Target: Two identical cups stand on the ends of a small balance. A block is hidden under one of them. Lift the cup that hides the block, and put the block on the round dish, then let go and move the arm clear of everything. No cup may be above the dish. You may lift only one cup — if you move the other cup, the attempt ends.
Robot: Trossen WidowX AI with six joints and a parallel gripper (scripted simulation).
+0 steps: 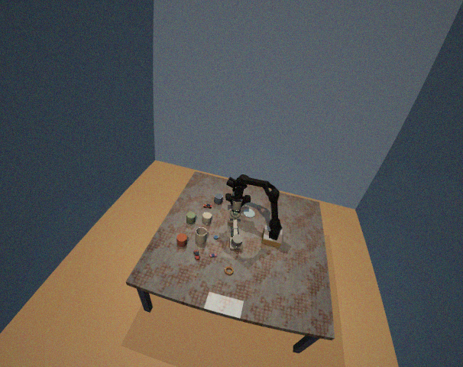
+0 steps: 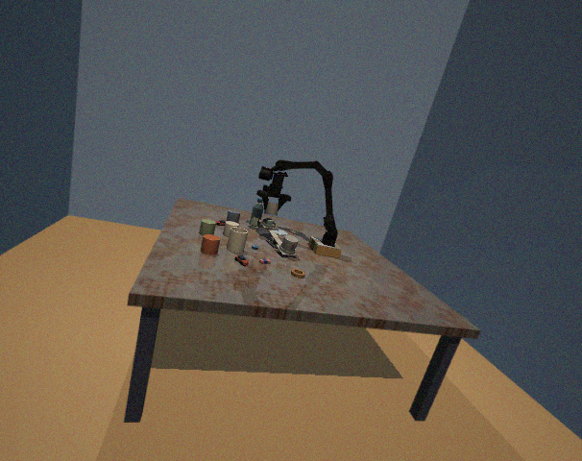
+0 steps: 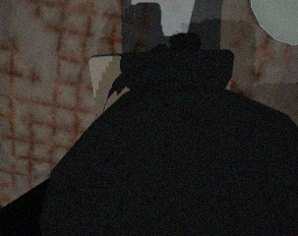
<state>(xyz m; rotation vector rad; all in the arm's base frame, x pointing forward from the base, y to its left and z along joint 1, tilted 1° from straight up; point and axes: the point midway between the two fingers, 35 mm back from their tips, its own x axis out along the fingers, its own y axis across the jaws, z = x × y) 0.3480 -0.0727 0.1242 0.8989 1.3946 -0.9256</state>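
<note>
Right now the pale green block is 1 cm to the left of my gripper tip and 6 cm below it. The rest, counted from my gripper tip: bottle (7 cm ahead, 18 cm to the right, 4 cm below); then small balance (5 cm behind, 12 cm to the left, 11 cm below); then grey cup (1 cm ahead, 2 cm to the right, 1 cm above).
</note>
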